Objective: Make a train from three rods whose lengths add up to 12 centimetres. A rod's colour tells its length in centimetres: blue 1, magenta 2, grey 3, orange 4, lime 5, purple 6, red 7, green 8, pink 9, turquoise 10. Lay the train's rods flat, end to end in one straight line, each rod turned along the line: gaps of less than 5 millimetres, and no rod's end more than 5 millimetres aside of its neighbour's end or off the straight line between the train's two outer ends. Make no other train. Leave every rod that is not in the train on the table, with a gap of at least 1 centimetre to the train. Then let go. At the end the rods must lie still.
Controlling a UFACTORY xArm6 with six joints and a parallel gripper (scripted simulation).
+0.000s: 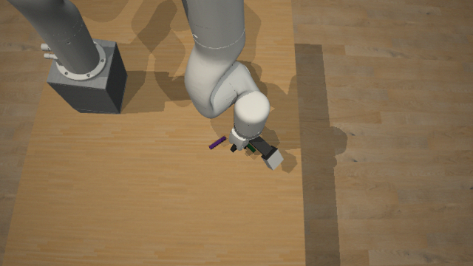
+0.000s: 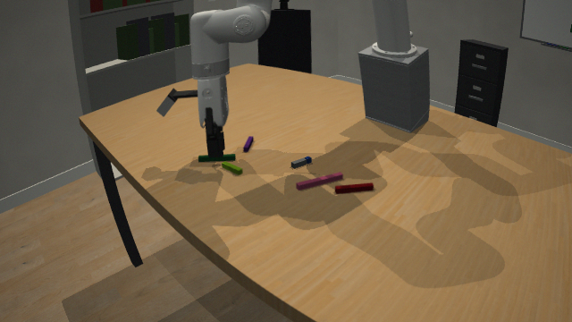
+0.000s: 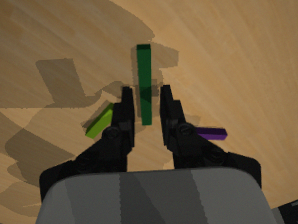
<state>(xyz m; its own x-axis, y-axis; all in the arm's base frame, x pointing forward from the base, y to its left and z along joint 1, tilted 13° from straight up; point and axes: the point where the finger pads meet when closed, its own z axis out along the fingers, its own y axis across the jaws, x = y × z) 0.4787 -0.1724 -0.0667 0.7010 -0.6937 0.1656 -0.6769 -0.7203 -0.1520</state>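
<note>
The green rod lies 30 mm below my hand. The rest, counted from my hand: purple rod (90 mm behind, 30 mm below); then grey rod (140 mm to the left, 90 mm behind, 30 mm below); then lime rod (60 mm to the left, 30 mm below, 10 mm ahead).
</note>
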